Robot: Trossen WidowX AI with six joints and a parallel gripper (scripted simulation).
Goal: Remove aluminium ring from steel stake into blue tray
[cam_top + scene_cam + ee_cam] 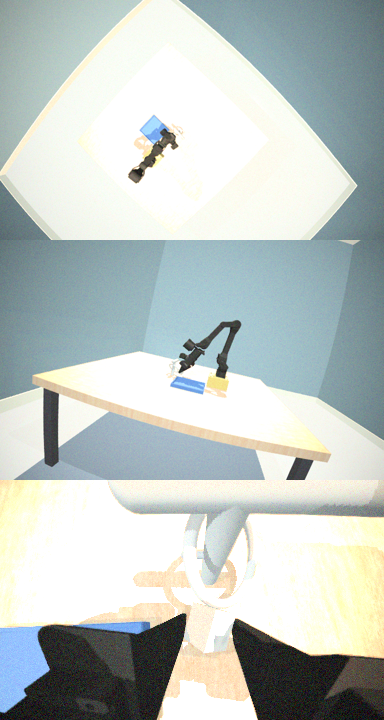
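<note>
My gripper tip is 40 mm short of the aluminium ring, 10 mm to the left of it and 10 mm below it. Round my gripper tip: blue tray: 110 mm behind, 150 mm to the left, 30 mm below.
</note>
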